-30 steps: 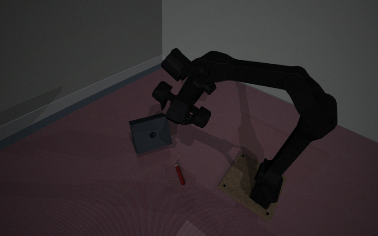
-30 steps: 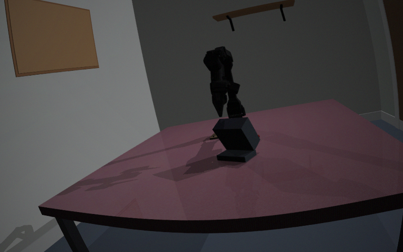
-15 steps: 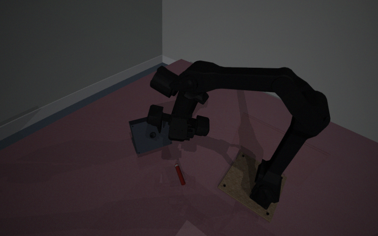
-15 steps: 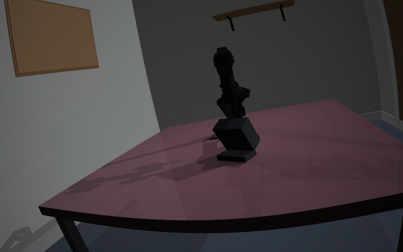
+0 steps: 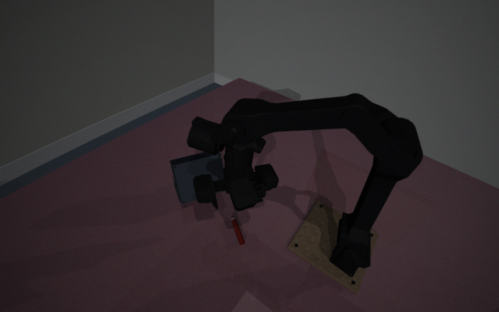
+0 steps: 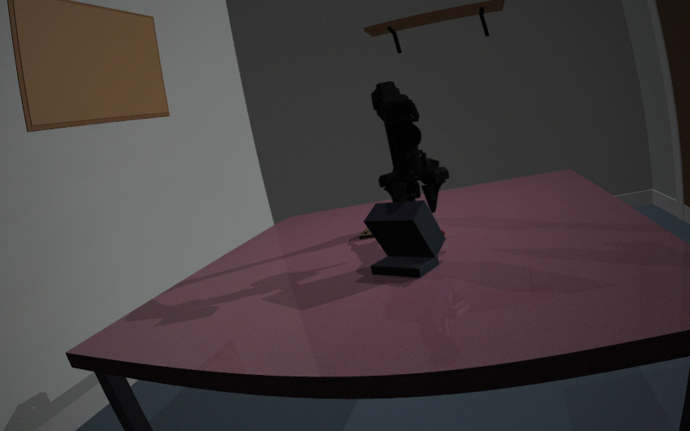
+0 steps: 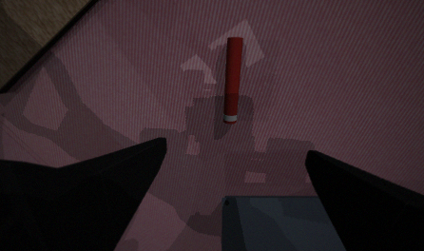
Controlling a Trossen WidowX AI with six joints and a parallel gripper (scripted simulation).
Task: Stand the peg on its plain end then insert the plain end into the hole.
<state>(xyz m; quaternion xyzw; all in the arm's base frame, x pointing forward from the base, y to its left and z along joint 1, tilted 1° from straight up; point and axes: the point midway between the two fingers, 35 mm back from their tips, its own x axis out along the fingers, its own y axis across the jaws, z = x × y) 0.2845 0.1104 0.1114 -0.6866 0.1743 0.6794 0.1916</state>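
Now: the peg 10 mm behind my gripper tip, 10 mm to the left of it and 80 mm below it. From my gripper tip the other things lie so: sloped panel: 140 mm ahead; flat foot: 160 mm ahead, 10 mm to the right, 70 mm below.
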